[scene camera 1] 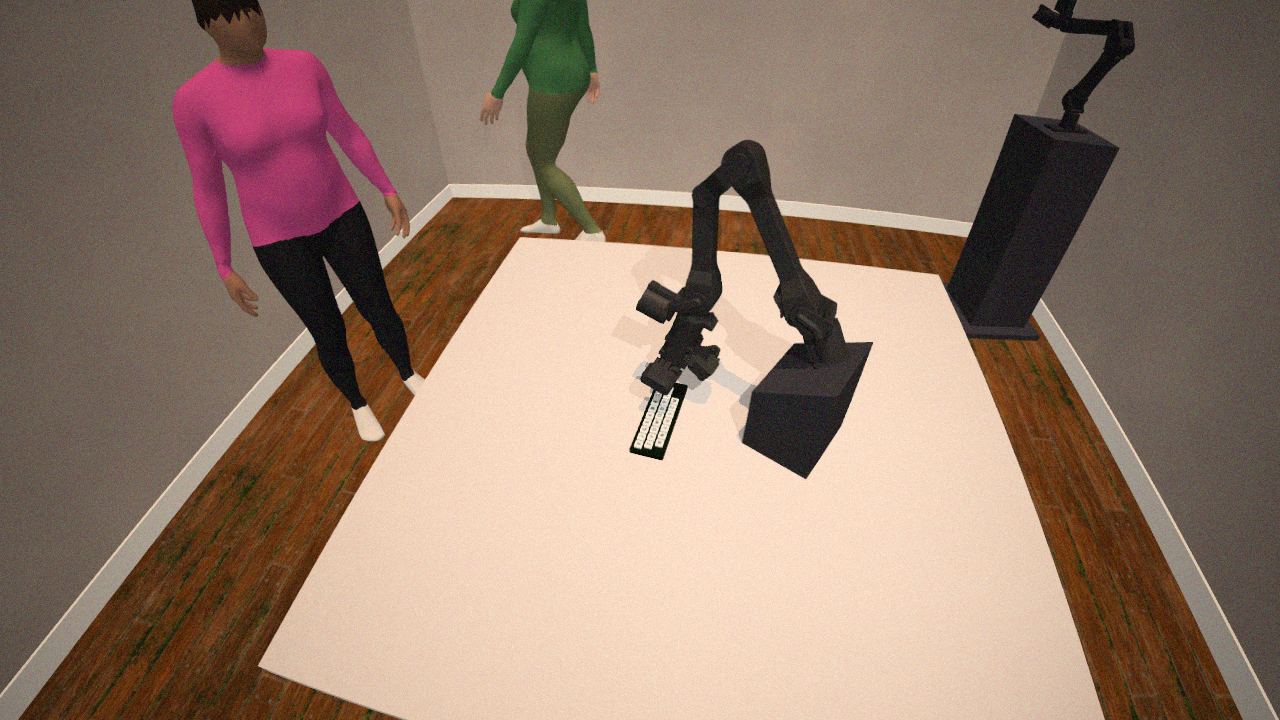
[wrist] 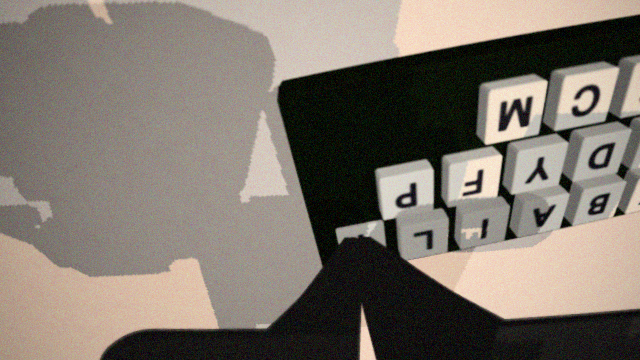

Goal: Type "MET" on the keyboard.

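Pixels of known places: gripper, fingertip midpoint: (wrist: 356, 250); arm's base, origin of the base link: (scene camera 1: 830, 356).
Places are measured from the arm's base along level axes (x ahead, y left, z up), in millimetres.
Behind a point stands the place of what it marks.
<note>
The black keyboard (scene camera 1: 646, 454) {y 81, x 325, z -189 mm} (wrist: 345, 125) {y -91, x 259, z -186 mm} with white letter keys lies on the pale mat. My gripper (scene camera 1: 660, 390) {y -105, x 300, z -185 mm} (wrist: 356, 250) {y -105, x 300, z -185 mm} is shut and empty, pointing down at the keyboard's far end in the scene view. In the wrist view its tips cover most of the T key (wrist: 356, 232) {y -102, x 293, z -185 mm}, at the end of the row beside the L key (wrist: 423, 239) {y -84, x 302, z -181 mm}. Whether the tips touch the key cannot be told. The M key (wrist: 515, 114) {y -52, x 272, z -181 mm} shows upside down, farther up and right, beside the C key (wrist: 584, 97) {y -34, x 276, z -181 mm}. The E key does not show in the wrist view.
The P key (wrist: 406, 192) {y -84, x 282, z -181 mm} and F key (wrist: 472, 177) {y -66, x 286, z -181 mm} stand between the tips and the M key. My arm's dark base (scene camera 1: 792, 407) {y 89, x 76, z -38 mm} stands right of the keyboard on the pale mat (scene camera 1: 626, 573) {y 318, x 347, z -197 mm}. Two people and a pedestal (scene camera 1: 1029, 223) with another arm stand beyond the mat.
</note>
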